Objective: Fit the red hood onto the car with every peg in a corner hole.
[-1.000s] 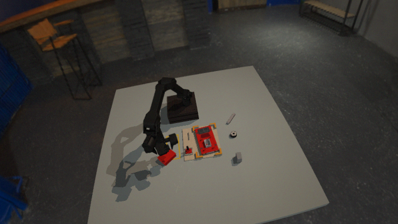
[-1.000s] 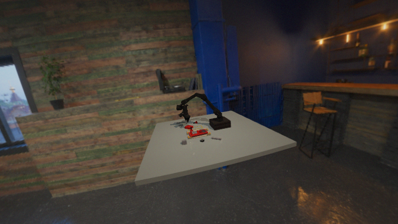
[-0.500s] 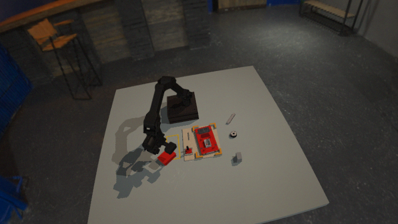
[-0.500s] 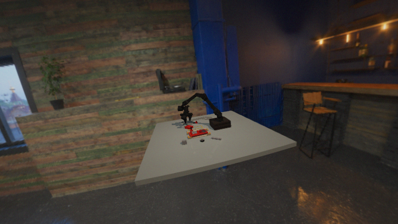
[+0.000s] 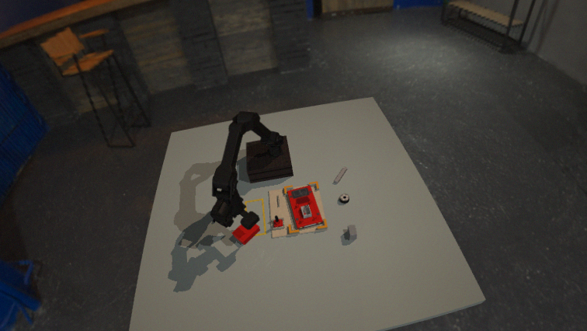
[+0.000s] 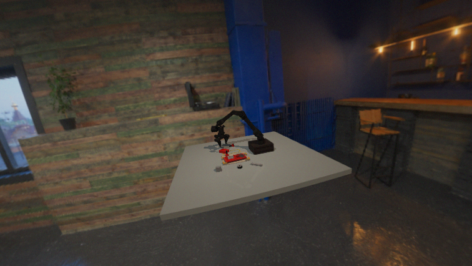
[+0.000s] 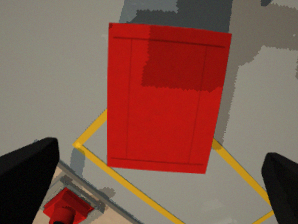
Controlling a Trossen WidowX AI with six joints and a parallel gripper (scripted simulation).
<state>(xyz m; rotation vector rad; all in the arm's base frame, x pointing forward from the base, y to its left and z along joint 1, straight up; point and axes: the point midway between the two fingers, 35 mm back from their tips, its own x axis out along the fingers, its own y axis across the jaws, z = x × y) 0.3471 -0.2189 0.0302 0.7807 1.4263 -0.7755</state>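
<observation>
Right now the red hood is 6 cm below my gripper tip. Also, from my gripper tip: grey engine block: 27 cm to the left, 5 cm below; black wheel: 44 cm to the left, 7 cm below, 2 cm behind; tan jig board: 24 cm to the left, 7 cm below, 4 cm behind.
</observation>
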